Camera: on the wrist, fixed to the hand. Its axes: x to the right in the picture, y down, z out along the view.
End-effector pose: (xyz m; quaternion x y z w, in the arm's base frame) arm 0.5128 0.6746 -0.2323 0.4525 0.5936 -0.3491 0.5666
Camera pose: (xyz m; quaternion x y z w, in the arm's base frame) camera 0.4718 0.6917 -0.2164 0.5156 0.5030 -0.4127 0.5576
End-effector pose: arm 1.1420 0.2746 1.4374 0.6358 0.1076 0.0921 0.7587
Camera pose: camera 1.1183 0.2955 1.4023 0.7226 0.0518 0.0759 0.6852
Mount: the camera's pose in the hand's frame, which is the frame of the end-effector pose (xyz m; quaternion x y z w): -0.0154 -0.0308 -0.0323 0.1092 -0.0527 0.0393 0.9918
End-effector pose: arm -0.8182 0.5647 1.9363 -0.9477 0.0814 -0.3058 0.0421
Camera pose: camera -0.8455 0.5968 1.9576 -0.9483 0.0824 -0.2606 0.1616
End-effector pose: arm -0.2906 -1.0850 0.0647 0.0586 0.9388 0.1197 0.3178
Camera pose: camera -0.2992 -1.1236 0.0905 0.1360 0.9251 0.0256 0.3536
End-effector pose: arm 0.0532 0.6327 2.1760 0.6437 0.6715 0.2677 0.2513
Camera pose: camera 0.0094 0.6153 2.1784 0.7064 0.6567 0.1681 0.2038
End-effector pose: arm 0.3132 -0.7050 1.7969 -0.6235 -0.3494 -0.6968 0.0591
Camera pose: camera 0.2738 -0.7055 1.7709 -0.6625 -0.4013 -0.6178 0.1357
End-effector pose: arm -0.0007 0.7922 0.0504 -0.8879 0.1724 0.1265 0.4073
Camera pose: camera 0.0006 0.7893 0.0975 -0.8227 0.1982 0.1694 0.5051
